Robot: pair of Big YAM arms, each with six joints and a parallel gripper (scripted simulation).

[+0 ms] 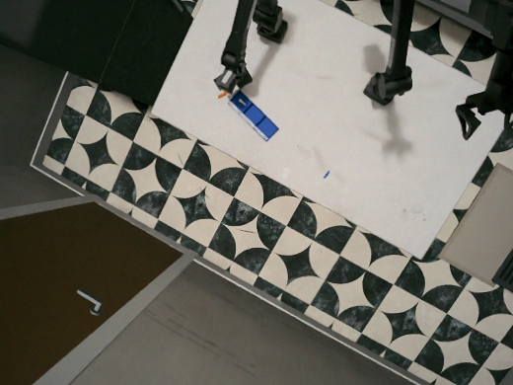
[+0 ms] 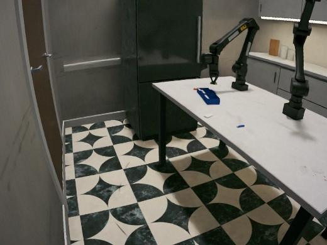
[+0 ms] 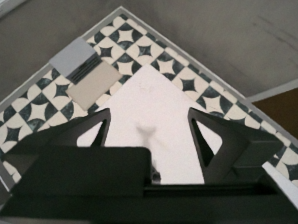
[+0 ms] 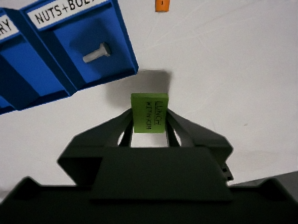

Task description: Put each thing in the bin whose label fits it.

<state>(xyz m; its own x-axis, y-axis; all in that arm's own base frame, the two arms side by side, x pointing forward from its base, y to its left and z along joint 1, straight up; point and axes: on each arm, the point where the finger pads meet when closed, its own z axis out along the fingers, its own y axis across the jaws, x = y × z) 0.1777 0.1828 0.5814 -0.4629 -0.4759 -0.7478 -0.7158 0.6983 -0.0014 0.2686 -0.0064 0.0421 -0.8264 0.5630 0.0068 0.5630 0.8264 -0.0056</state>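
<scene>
Now: right hand 80 mm short of the tiny grey piece, 30 mm to the right of it and 60 mm above it. The rest, counted from my right hand: orange cylinder (100 mm ahead, 70 mm to the right, 60 mm below); then white piece (260 mm ahead, 370 mm to the left, 70 mm below); then green piece (right at my right hand).
</scene>
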